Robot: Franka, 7 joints.
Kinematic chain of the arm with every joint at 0, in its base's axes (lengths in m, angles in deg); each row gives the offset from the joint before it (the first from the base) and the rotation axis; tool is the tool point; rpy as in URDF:
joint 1: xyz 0 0 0.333 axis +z
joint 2: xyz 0 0 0 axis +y
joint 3: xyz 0 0 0.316 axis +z
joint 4: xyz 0.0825 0 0 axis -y
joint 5: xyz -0.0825 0 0.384 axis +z
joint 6: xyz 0 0 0 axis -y
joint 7: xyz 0.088 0 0 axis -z
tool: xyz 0 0 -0.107 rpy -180 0 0
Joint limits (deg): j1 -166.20..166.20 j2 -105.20..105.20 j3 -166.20..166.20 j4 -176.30..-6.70 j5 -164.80..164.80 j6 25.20..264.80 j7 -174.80..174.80
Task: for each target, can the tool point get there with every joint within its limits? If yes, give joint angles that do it. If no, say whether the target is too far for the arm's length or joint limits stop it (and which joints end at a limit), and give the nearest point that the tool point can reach.
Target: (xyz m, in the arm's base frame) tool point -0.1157 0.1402 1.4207
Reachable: no: too far | nearest point -0.0900 0.1091 1.1792 | short by 0.245 m
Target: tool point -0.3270 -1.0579 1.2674
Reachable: no: too far | nearest point -0.1936 -0.6264 0.8863 | short by 0.591 m
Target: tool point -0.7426 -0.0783 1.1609
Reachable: no: too far | nearest point -0.5714 -0.0603 0.9701 | short by 0.257 m
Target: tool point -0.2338 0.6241 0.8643
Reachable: yes | joints 98.20 34.30 37.02 -31.33 -102.84 127.80 -1.60
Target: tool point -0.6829 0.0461 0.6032
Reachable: yes | joints 138.46 43.85 48.30 -70.36 -74.91 211.46 121.07
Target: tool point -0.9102 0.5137 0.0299
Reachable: no: too far | nearest point -0.7176 0.4050 0.0941 | short by 0.230 m
